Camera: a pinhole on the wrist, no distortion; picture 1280 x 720 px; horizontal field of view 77.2 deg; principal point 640.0 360.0 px. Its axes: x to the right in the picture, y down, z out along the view. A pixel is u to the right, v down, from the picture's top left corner.
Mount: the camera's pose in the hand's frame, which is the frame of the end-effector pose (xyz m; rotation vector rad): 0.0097 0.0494 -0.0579 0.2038 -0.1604 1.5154
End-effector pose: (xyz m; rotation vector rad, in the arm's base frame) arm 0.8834 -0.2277 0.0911 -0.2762 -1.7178 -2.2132
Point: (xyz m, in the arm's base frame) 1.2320 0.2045 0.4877
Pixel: outside the picture
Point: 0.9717 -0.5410 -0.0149
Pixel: behind the camera
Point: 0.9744 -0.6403 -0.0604
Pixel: behind the camera
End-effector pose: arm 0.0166 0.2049 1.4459 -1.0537 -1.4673 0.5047
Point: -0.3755 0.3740 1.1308
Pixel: 1107.5 544.8
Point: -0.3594 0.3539 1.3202
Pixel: 844.3 382.5
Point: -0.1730 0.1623 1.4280
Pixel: 435.1 612.4
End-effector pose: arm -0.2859 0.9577 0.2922 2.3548 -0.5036 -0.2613
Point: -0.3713 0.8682 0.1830
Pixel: 678.0 538.4
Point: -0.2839 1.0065 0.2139
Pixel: outside the picture
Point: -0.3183 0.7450 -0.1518
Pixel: 540.4 268.0
